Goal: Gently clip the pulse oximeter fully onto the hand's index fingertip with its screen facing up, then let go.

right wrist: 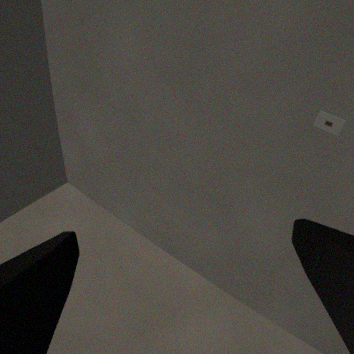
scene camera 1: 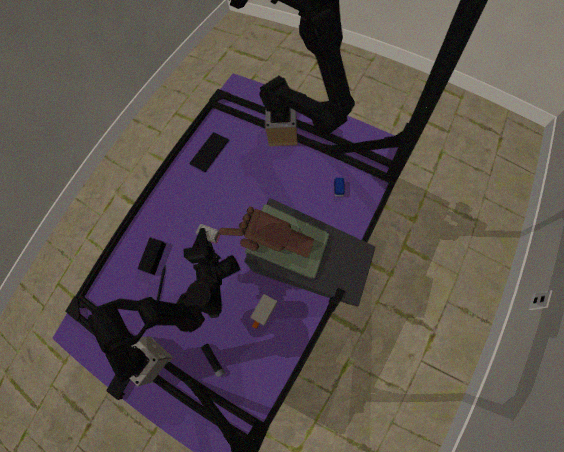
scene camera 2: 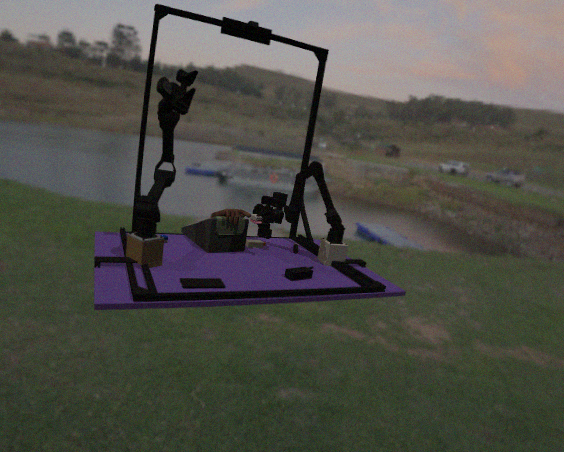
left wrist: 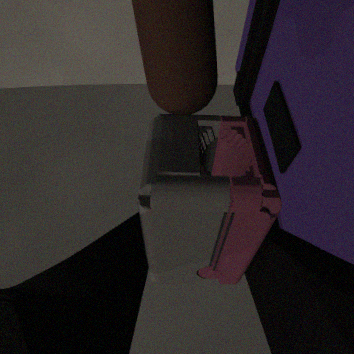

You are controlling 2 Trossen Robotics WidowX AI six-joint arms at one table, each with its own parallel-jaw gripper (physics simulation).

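Places are measured from the left arm's base along level axes (x up, y left, z back), in millimetres.
Where they show: left gripper, between the fingertips: [scene camera 1: 204, 230] [scene camera 2: 257, 219] [left wrist: 194, 223]; right gripper, between the fingertips: [right wrist: 186, 236] [scene camera 2: 195, 79]; left arm's base, origin of its link: [scene camera 1: 135, 361] [scene camera 2: 334, 241]; right arm's base, origin of its link: [scene camera 1: 280, 114] [scene camera 2: 145, 235].
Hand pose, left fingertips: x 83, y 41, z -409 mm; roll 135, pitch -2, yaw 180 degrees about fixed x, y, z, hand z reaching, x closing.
Things, the pixels of their top centre, and the offset from my left fingertips. "spot": a spot on its surface instead.
- pink pulse oximeter, centre of its top: [left wrist: 145, 211] [scene camera 1: 206, 231] [scene camera 2: 256, 215] dy -15, dx +17, dz +0 mm
- dark grey wedge, a spot on its surface: [scene camera 1: 350, 260] spot: dy -350, dx -138, dz -189 mm
- green pad, a spot on its surface: [scene camera 1: 320, 250] spot: dy -267, dx -88, dz -152 mm
- blue item, centre of its top: [scene camera 1: 339, 184] dy -188, dx -156, dz -382 mm
- pale box with an orange end, centre of its top: [scene camera 1: 262, 312] [scene camera 2: 256, 241] dy -228, dx -161, dz +81 mm
- black cylinder, centre of its top: [scene camera 1: 211, 360] dy -195, dx -161, dz +283 mm
- black block, centre of its top: [scene camera 1: 149, 254] [scene camera 2: 299, 269] dy +171, dx -153, dz +160 mm
- flat black slab, centre of its top: [left wrist: 277, 125] [scene camera 2: 202, 282] [scene camera 1: 209, 151] dy +272, dx -181, dz -247 mm
A brown hand [scene camera 1: 267, 230] [scene camera 2: 231, 214] lies on a green pad, its index finger [scene camera 1: 231, 232] [left wrist: 180, 55] stretched out beyond the pad. My left gripper [scene camera 1: 206, 236] [left wrist: 194, 223] is shut on the white and pink pulse oximeter [scene camera 1: 210, 231] [scene camera 2: 255, 219] [left wrist: 187, 225], held above the table in line with the finger. In the left wrist view the rounded fingertip is right at the oximeter's far end; whether it touches is unclear. In scene camera 2 the white shell is above the pink one; the screen cannot be made out. My right gripper [scene camera 2: 193, 83] [right wrist: 186, 236] is open and empty, raised high.
A dark grey wedge [scene camera 1: 350, 260] bears the green pad [scene camera 1: 320, 250]. A blue item [scene camera 1: 339, 186], a pale box with an orange end [scene camera 1: 265, 309], a black cylinder [scene camera 1: 211, 358], a black block [scene camera 1: 151, 256] and a flat black slab [scene camera 1: 209, 151] lie on the purple table.
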